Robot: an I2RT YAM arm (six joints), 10 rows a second.
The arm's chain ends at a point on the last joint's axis. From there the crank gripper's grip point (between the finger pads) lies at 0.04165 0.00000 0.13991 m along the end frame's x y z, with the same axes.
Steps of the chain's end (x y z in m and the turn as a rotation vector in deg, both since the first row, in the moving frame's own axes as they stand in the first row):
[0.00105, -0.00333, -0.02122, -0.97, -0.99, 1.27]
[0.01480, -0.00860, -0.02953, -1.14, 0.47, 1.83]
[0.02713, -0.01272, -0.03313, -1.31, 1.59, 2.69]
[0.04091, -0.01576, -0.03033, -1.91, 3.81, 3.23]
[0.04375, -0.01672, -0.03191, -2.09, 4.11, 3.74]
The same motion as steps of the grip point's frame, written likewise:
[-0.00141, -0.00006, -0.02055, -0.97, -0.99, 1.27]
[0.01588, -0.00447, -0.02992, -1.14, 0.47, 1.83]
[0.03087, -0.00749, -0.03440, -1.31, 1.59, 2.69]
[0.04991, -0.00854, -0.03352, -1.91, 3.81, 3.23]
[0.05341, -0.00864, -0.03539, -2.09, 4.11, 3.74]

